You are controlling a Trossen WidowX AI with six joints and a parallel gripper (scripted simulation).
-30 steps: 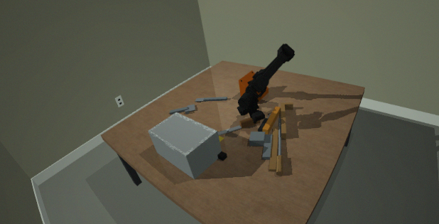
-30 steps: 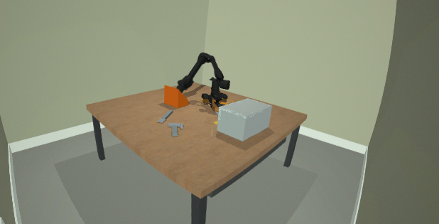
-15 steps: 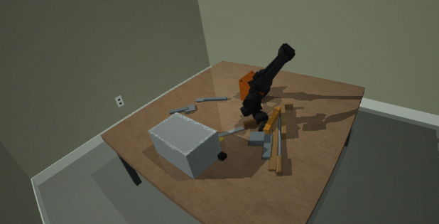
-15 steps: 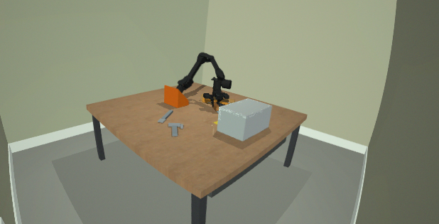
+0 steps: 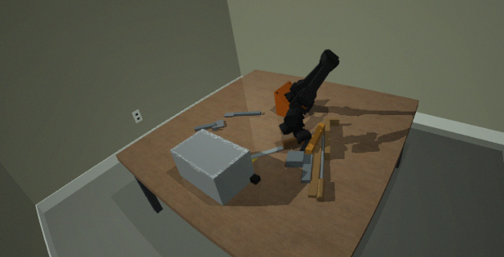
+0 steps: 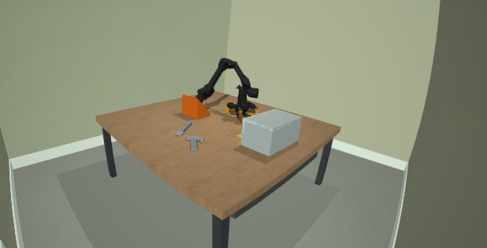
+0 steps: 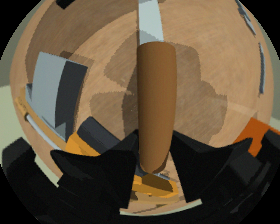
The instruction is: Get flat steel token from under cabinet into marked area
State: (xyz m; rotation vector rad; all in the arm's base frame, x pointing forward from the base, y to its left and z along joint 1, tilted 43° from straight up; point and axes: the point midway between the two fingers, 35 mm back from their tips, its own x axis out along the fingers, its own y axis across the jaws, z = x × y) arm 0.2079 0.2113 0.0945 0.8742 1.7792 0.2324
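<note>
The grey block lies 11 cm ahead of my gripper tip, 8 cm to the left of it and 1 cm above it. Also, from my gripper tip: wooden stick: 10 cm ahead, 18 cm to the left; orange bar: 6 cm behind, 6 cm to the left, 1 cm above; grey t-piece: 16 cm ahead, 49 cm to the right.
</note>
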